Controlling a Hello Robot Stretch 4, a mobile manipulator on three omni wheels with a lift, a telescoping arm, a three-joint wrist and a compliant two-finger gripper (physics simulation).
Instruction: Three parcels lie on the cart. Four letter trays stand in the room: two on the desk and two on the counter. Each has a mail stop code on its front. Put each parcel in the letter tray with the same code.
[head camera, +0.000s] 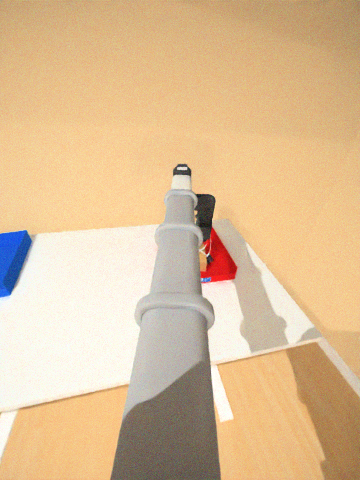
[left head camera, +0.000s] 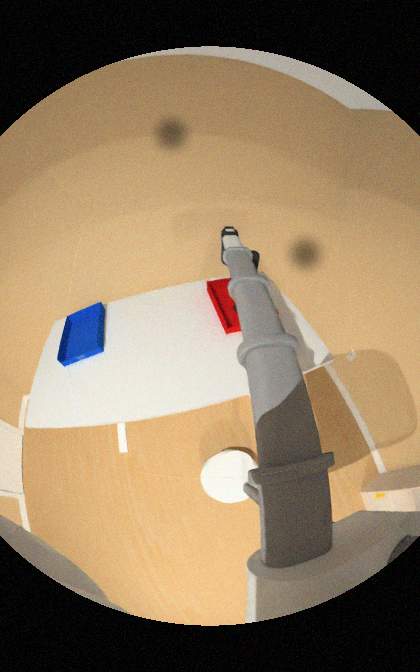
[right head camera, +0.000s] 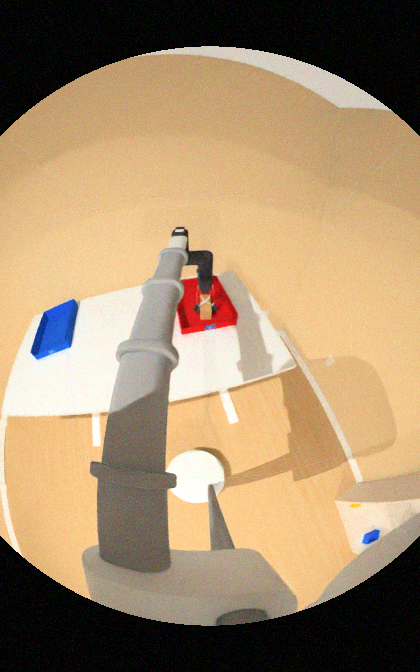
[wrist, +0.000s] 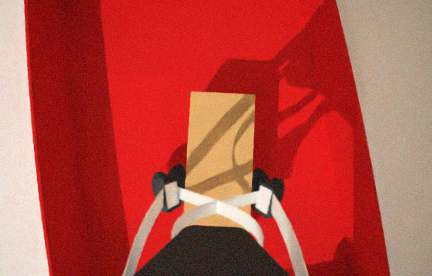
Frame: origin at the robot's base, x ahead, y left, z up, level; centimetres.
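Seen in the pictures: gripper, fingertip midpoint: (wrist: 218, 181).
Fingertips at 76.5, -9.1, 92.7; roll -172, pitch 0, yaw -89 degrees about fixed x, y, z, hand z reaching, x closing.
Offsets run from my fingertips to a thing's top centre, as dx, dy, dz. "spot": to the spot under its first point. Level surfaces: height alone.
My gripper (right head camera: 206, 307) (wrist: 218, 181) is shut on a plain tan parcel {+1.0, +0.1, +5.1} (head camera: 203, 262) (right head camera: 205, 315) (wrist: 221, 130), with one finger on each side of it. The parcel is inside the outline of a red letter tray {+5.1, +2.1, +6.1} (head camera: 220, 276) (left head camera: 217, 302) (right head camera: 192, 329) (wrist: 70, 125), and its shadow falls close beside it on the tray floor. I cannot tell whether it touches the floor. The blue code label on the tray's front is too small to read. A blue letter tray {spot: -3.6, +81.3, -0.3} (head camera: 11, 260) (left head camera: 82, 332) (right head camera: 56, 330) stands further left. No code shows on the parcel.
Both trays stand on a white table top {dz -0.4} (head camera: 75, 310) (left head camera: 150, 370) (right head camera: 100, 360), the red one near its right end. A round white disc (left head camera: 225, 475) (right head camera: 194, 475) is lower down. A pale unit (left head camera: 400, 500) (right head camera: 350, 522) with a small blue thing (right head camera: 371, 537) is at the lower right.
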